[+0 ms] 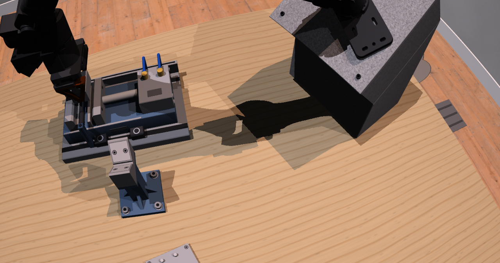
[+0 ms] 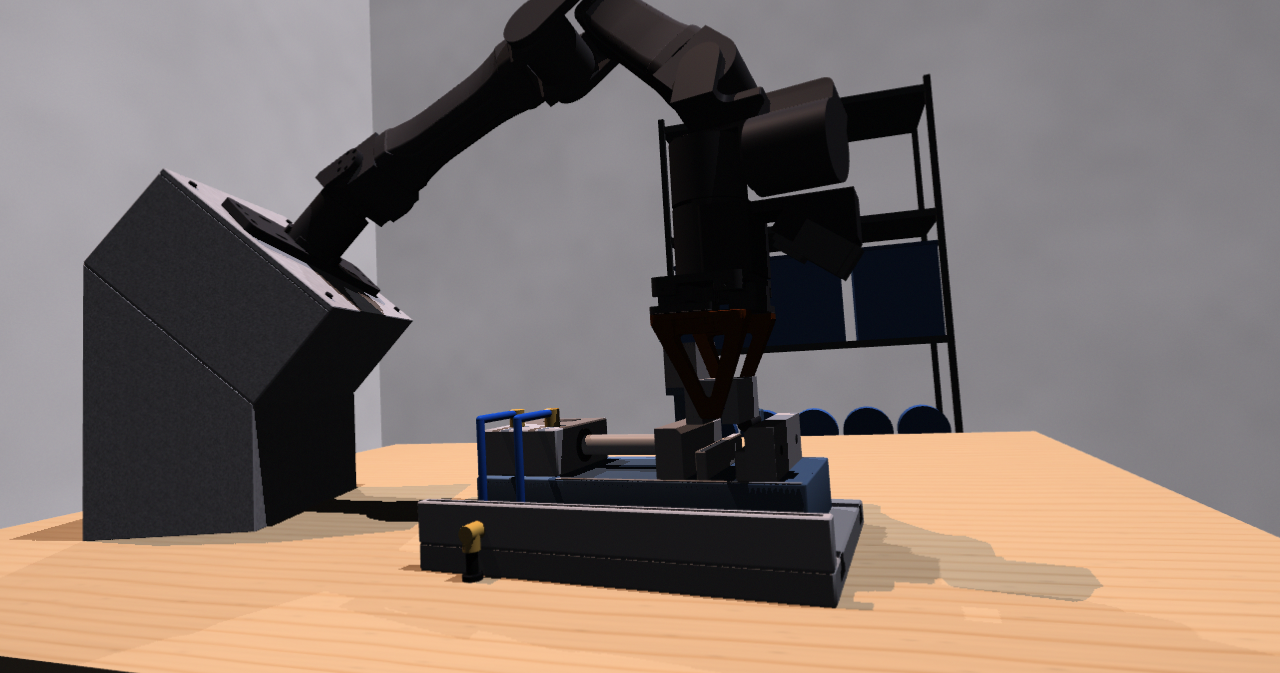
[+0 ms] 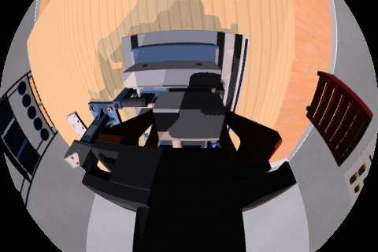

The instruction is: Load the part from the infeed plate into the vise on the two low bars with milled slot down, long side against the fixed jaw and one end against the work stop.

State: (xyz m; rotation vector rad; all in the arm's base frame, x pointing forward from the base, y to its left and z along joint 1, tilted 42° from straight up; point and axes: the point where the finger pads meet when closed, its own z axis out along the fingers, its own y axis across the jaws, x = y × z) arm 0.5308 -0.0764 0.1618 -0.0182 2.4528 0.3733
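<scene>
Now: the grey part right at my hand. From my hand the other things lie so: moving jaw 4 cm behind, 3 cm below, 2 cm to the left; work stop rod 7 cm to the left, 2 cm below, 1 cm behind; fixed jaw 3 cm below, 3 cm ahead, 2 cm to the left.
</scene>
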